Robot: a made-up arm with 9 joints. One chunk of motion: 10 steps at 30 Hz.
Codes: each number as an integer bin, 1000 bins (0 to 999) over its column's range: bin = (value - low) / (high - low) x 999, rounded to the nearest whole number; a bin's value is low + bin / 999 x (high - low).
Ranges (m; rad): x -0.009..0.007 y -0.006..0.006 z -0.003..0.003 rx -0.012..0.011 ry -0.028..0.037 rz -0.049..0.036
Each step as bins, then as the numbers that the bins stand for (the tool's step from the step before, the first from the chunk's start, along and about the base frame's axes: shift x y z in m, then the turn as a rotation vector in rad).
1 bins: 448 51 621 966 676 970
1 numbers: -0.00182 -0.00539 0.00073 0.01024 0.01598 0.03353
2 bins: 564 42 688 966 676 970
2 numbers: 0.00003 -0.00550 0.00113 0.01024 0.01598 0.03353
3 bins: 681 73 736 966 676 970
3 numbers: 0.00191 -0.00512 0.00142 0.01024 0.01598 0.03353
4 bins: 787 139 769 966 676 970
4 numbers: 0.00360 -0.00433 0.00162 0.01024 0.01598 0.03353
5 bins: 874 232 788 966 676 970
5 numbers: 0.00500 -0.00321 0.00173 0.01024 0.01598 0.03353
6 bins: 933 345 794 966 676 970
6 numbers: 0.00594 -0.00186 0.00177 0.01024 0.01598 0.03353
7 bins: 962 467 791 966 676 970
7 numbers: 0.00641 -0.00039 0.00175 0.01024 0.01598 0.03353
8 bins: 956 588 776 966 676 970
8 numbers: 0.00631 0.00106 0.00166 0.01024 0.01598 0.03353
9 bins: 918 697 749 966 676 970
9 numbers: 0.00570 0.00237 0.00150 0.01024 0.01598 0.03353
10 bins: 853 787 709 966 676 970
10 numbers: 0.00466 0.00345 0.00126 0.01024 0.01598 0.03353
